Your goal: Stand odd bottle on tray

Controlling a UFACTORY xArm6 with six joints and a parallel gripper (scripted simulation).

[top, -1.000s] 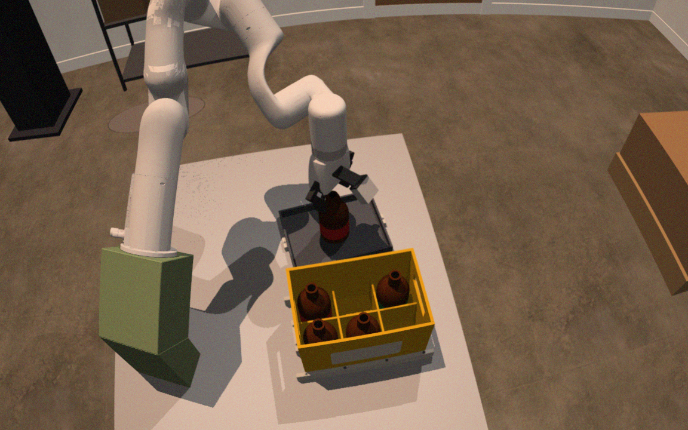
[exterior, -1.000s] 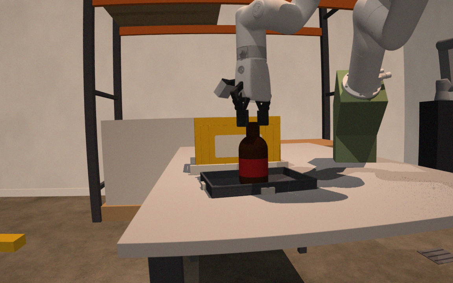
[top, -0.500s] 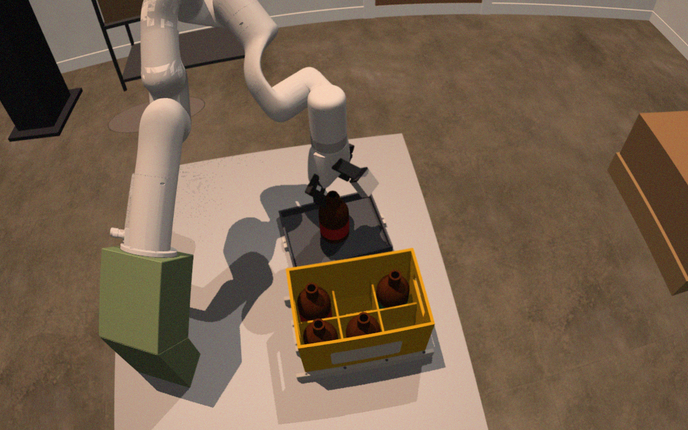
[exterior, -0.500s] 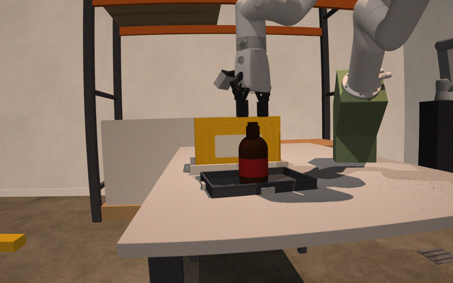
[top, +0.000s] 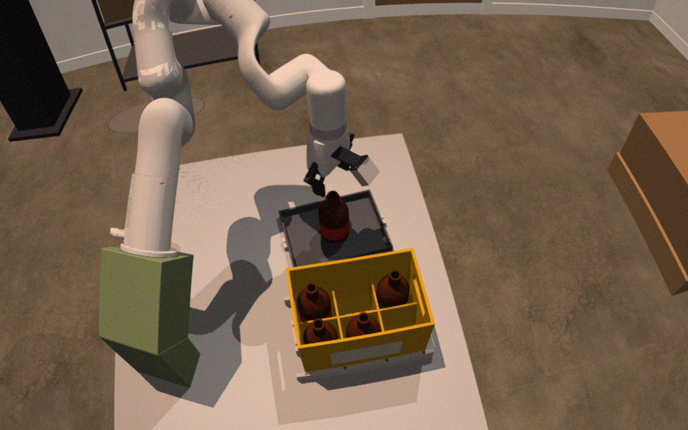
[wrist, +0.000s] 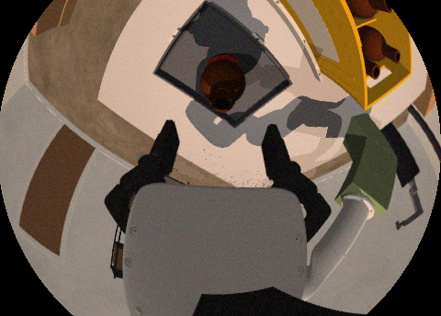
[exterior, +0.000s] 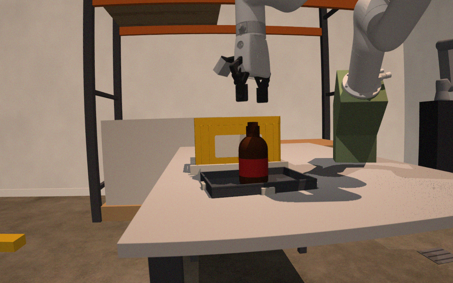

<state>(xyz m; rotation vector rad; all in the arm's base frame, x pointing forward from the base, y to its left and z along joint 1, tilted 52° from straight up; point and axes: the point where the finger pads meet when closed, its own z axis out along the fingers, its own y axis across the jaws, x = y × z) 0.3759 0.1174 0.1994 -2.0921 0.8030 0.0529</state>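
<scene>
Right now my hand is 13 cm above the glass bottle. Round my hand: yellow crate (27 cm to the right, 14 cm below, 5 cm ahead); dark tray (21 cm below).
</scene>
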